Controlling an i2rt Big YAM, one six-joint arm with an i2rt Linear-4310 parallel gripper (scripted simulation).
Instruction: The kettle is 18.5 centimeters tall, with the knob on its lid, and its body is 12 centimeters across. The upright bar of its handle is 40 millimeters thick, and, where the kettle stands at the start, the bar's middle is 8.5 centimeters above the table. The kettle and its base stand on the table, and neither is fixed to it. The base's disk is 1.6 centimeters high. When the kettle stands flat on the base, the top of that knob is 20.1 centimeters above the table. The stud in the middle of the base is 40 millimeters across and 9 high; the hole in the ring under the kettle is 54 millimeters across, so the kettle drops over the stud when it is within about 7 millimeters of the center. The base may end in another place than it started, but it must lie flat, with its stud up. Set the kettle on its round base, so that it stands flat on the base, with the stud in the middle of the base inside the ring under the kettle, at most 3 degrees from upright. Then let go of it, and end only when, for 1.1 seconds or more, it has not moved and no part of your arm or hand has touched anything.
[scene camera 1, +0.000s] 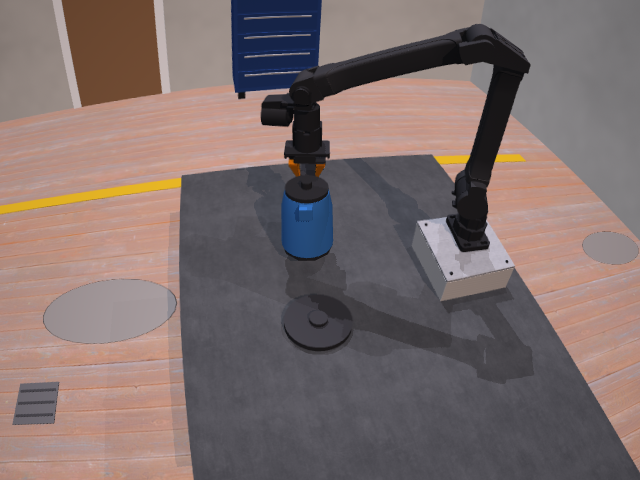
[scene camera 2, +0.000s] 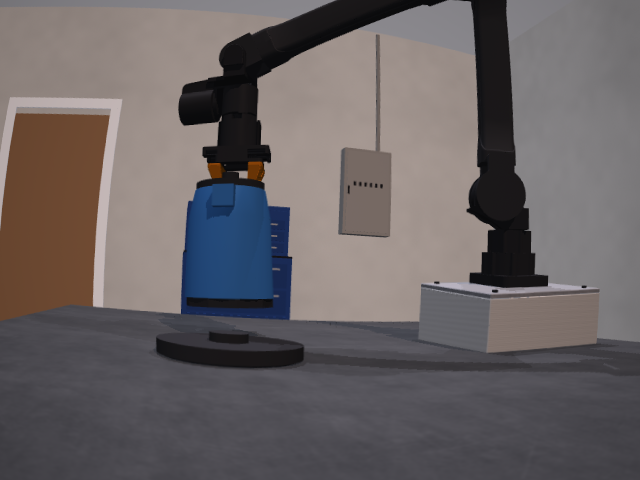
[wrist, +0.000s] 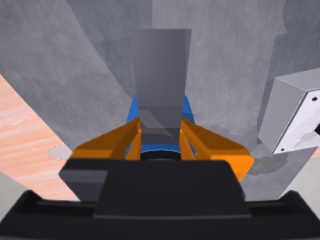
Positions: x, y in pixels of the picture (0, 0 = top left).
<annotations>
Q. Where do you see a blue kettle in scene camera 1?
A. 306, 236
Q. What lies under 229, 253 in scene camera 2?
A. A blue kettle.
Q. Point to a black round base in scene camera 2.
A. At 223, 348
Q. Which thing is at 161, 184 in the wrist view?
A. The gripper.
</annotations>
